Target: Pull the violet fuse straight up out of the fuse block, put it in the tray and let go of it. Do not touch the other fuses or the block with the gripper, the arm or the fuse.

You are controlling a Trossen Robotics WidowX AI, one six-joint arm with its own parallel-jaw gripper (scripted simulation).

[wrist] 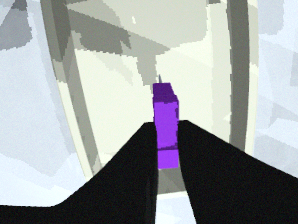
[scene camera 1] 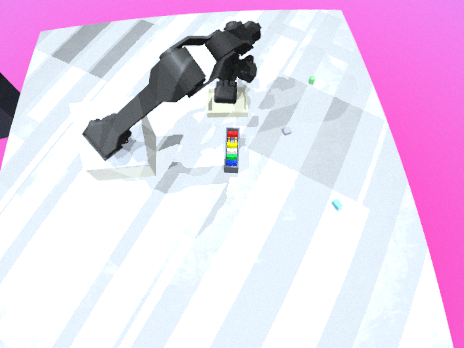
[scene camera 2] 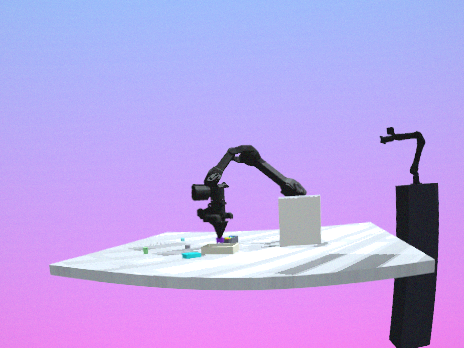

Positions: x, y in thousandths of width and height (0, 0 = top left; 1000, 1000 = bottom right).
Labels:
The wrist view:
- my gripper: 555, 587
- violet fuse: 555, 462, held by my gripper
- tray: 354, 292

